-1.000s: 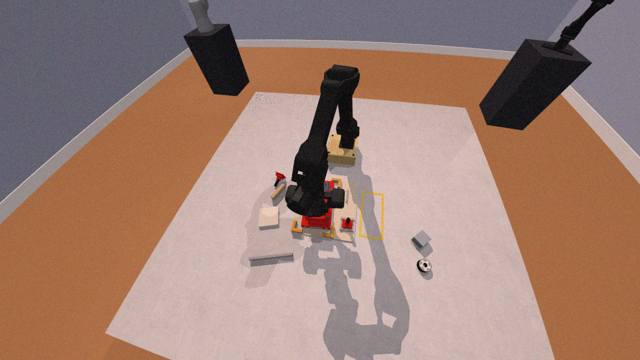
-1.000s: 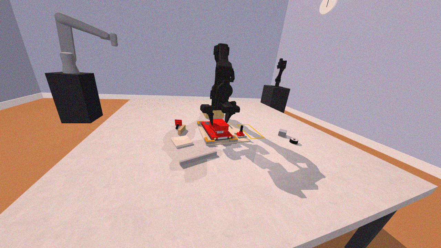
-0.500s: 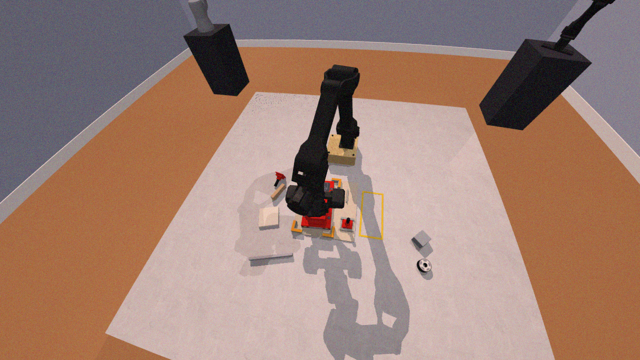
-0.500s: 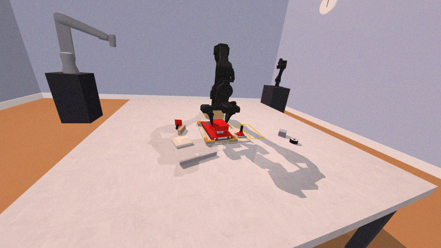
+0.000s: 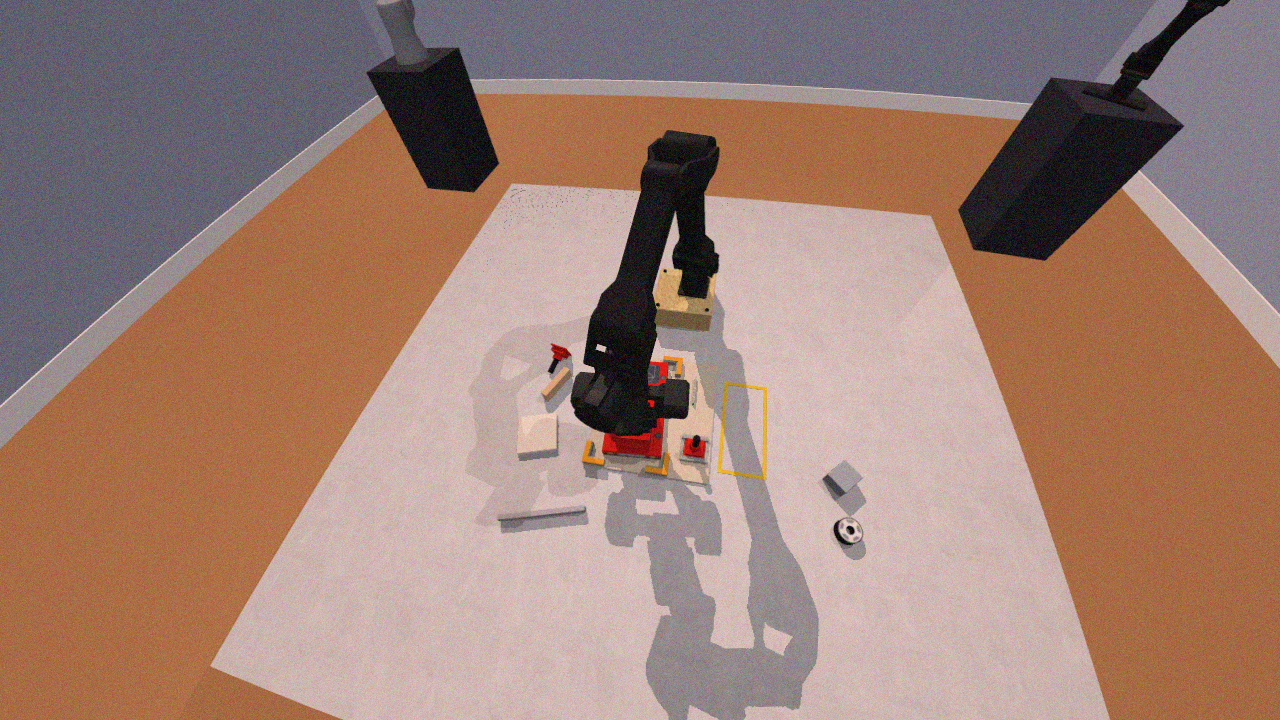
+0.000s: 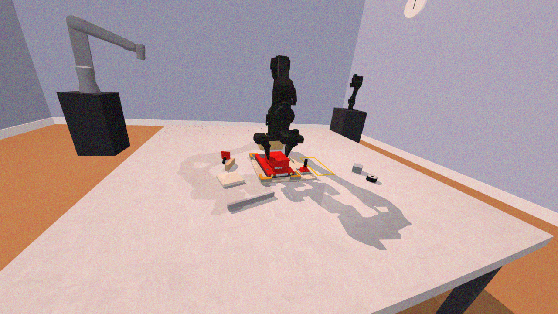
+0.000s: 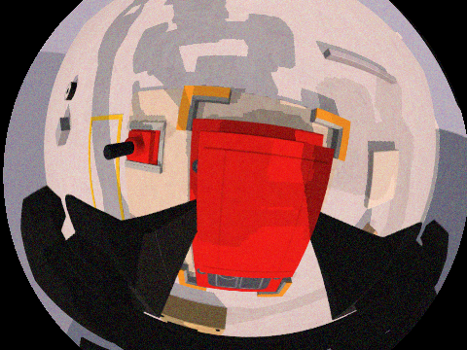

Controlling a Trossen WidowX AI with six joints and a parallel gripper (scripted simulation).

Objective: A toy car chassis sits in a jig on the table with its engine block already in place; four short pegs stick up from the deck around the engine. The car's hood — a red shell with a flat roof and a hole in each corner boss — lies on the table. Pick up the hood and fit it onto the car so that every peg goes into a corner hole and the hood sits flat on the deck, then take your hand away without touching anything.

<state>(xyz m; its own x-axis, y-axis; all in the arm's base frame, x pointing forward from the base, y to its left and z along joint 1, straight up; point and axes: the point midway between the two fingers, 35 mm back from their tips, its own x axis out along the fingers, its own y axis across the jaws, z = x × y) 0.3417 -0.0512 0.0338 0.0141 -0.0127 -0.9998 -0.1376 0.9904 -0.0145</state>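
Now: the red hood 10 mm above my gripper tip. From my gripper tip the other things lie so: tan tile: 50 mm ahead, 180 mm to the right, 50 mm below; wooden block: 60 mm behind, 180 mm to the right, 40 mm below; grey engine block: 10 mm to the left, 30 mm below.
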